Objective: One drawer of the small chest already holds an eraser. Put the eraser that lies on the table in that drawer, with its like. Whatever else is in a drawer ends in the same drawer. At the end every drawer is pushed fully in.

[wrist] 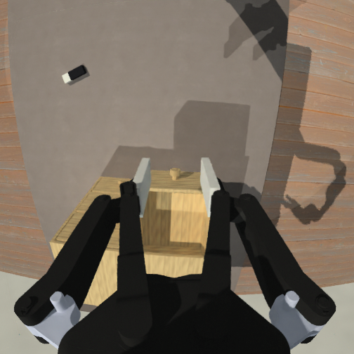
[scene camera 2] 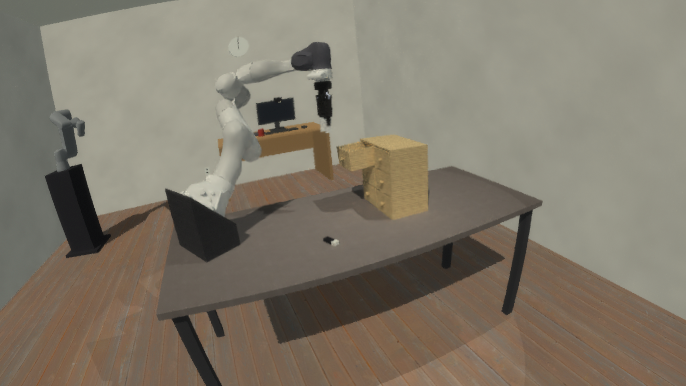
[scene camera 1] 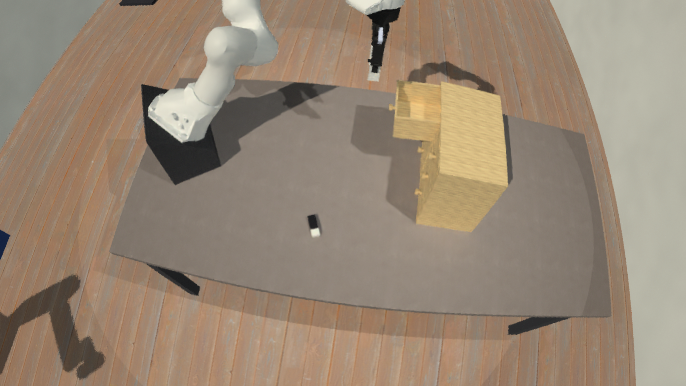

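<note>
The eraser (scene camera 1: 313, 226) (scene camera 2: 331, 241) (wrist: 75, 74), black with a white end, lies on the table (scene camera 1: 260, 175) (scene camera 2: 280, 260) (wrist: 125, 110). The small wooden chest (scene camera 1: 472, 135) (scene camera 2: 410, 175) stands to its right in both scene views. A top drawer (scene camera 1: 415, 131) (scene camera 2: 357, 157) (wrist: 175, 182) on the chest's far side is pulled out. No object shows in the visible part of its inside; some is hidden. The other drawers look pushed in. My gripper (scene camera 1: 373, 75) (scene camera 2: 325, 128) (wrist: 175, 169) is partly open and empty, pointing down, higher than the open drawer, which shows between and beyond its fingers in the wrist view.
The arm's black base block (scene camera 1: 180, 160) (scene camera 2: 202, 230) stands at the table's left end. The chest's closed drawers have protruding knobs (scene camera 1: 418, 192) (scene camera 2: 381, 205). A desk (scene camera 2: 280, 145) with a monitor (scene camera 2: 275, 111) stands behind the table. Another arm on a black pedestal (scene camera 2: 77, 210) stands at the left.
</note>
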